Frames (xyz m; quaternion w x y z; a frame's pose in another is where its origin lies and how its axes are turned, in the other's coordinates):
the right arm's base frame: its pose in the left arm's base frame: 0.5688 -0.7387 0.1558 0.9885 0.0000 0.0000 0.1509
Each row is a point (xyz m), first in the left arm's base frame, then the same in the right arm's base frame.
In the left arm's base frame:
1: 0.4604 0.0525 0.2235
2: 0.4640 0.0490 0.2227
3: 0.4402 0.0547 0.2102
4: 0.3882 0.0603 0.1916
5: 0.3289 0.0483 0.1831
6: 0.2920 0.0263 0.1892
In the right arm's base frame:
1: 0.1326 0.7875 0.0677
2: 0.1350 0.7831 0.0669
3: 0.1140 0.7956 0.0544
4: 0.0660 0.8165 0.0358
5: 0.0058 0.8227 0.0273
6: -0.0359 0.8127 0.0334

